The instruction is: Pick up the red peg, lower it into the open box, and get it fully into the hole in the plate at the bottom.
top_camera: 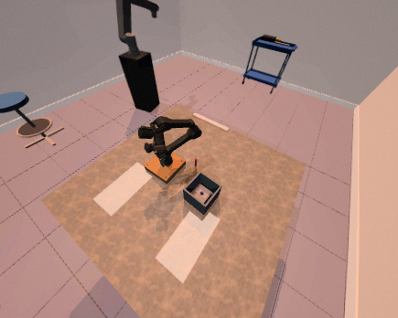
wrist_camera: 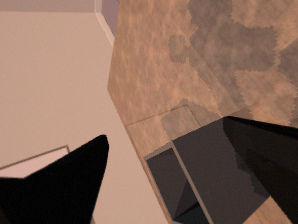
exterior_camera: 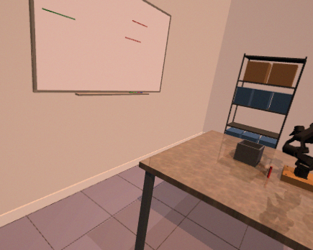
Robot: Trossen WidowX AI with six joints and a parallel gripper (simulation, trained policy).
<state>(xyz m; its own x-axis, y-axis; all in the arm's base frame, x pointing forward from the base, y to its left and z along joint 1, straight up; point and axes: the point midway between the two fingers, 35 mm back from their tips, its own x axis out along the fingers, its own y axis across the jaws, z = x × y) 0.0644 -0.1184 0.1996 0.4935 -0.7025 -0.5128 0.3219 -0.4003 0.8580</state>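
Right now my gripper tip is 23 cm to the right of the red peg, 19 cm above it and 10 cm short of it. From my gripper tip the other things lie so: plate 24 cm ahead, 18 cm below, 2 cm to the left.
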